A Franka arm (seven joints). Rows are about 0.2 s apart.
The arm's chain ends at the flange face. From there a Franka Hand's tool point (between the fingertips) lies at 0.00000 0.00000 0.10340 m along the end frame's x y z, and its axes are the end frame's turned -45 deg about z.
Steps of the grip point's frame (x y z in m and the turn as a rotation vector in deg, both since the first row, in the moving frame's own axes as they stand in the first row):
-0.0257, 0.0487, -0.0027, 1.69, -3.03, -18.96
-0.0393, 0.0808, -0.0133, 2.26, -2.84, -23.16
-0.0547, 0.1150, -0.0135, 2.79, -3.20, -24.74
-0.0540, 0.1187, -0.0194, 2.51, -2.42, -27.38
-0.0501, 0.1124, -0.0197, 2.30, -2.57, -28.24
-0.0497, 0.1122, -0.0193, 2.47, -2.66, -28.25
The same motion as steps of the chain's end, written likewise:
0.0219, 0.0499, -0.0025, -0.95, -3.34, -18.96
0.0355, 0.0829, -0.0131, -0.41, -3.61, -23.16
0.0499, 0.1179, -0.0132, -0.29, -4.24, -24.74
0.0518, 0.1208, -0.0192, 0.06, -3.49, -27.38
0.0499, 0.1131, -0.0195, -0.19, -3.44, -28.24
0.0504, 0.1127, -0.0191, -0.13, -3.63, -28.25

